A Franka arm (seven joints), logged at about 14 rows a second.
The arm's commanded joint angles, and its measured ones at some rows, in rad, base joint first. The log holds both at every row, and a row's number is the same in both.
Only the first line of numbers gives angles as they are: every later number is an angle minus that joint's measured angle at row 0.
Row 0, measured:
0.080 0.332 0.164 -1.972 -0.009 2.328 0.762
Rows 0 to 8, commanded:
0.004 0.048 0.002 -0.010 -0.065 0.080 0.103
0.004 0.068 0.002 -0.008 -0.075 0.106 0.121
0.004 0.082 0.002 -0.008 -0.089 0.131 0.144
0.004 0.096 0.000 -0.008 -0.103 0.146 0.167
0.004 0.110 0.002 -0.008 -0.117 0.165 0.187
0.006 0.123 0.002 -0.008 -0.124 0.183 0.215
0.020 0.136 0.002 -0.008 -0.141 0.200 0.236
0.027 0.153 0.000 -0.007 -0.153 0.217 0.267
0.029 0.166 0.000 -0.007 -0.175 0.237 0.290
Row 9, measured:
0.011 0.137 0.001 -0.011 -0.120 0.192 0.207
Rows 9 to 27, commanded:
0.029 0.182 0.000 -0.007 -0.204 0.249 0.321
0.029 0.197 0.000 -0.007 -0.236 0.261 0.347
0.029 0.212 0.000 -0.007 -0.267 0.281 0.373
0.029 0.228 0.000 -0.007 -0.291 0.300 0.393
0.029 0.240 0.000 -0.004 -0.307 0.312 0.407
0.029 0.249 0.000 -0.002 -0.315 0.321 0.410
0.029 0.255 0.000 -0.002 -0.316 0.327 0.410
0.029 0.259 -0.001 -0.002 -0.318 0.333 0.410
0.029 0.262 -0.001 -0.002 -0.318 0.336 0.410
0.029 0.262 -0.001 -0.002 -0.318 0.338 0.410
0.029 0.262 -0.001 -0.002 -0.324 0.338 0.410
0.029 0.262 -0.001 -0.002 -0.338 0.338 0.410
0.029 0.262 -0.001 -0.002 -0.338 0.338 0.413
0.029 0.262 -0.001 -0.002 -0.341 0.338 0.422
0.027 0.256 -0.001 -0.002 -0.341 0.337 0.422
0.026 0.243 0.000 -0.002 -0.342 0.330 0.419
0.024 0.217 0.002 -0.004 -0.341 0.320 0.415
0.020 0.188 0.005 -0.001 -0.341 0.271 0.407
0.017 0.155 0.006 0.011 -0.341 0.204 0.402
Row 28, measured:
0.023 0.238 0.001 0.004 -0.308 0.302 0.376
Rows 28 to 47, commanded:
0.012 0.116 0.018 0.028 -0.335 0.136 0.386
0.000 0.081 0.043 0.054 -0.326 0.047 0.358
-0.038 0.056 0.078 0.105 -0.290 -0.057 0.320
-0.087 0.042 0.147 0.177 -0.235 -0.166 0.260
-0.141 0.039 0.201 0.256 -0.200 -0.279 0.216
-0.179 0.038 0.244 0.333 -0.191 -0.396 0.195
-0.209 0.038 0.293 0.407 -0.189 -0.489 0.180
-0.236 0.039 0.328 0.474 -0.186 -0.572 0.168
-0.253 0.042 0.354 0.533 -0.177 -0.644 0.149
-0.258 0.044 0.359 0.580 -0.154 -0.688 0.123
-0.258 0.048 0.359 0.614 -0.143 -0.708 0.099
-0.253 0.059 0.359 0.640 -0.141 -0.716 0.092
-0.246 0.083 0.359 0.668 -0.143 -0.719 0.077
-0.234 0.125 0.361 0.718 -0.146 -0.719 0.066
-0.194 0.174 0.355 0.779 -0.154 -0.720 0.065
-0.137 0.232 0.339 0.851 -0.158 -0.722 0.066
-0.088 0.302 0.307 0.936 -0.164 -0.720 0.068
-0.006 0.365 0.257 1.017 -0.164 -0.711 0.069
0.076 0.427 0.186 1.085 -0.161 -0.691 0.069
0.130 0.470 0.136 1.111 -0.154 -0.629 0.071
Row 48, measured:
-0.014 0.308 0.237 0.902 -0.154 -0.659 0.080
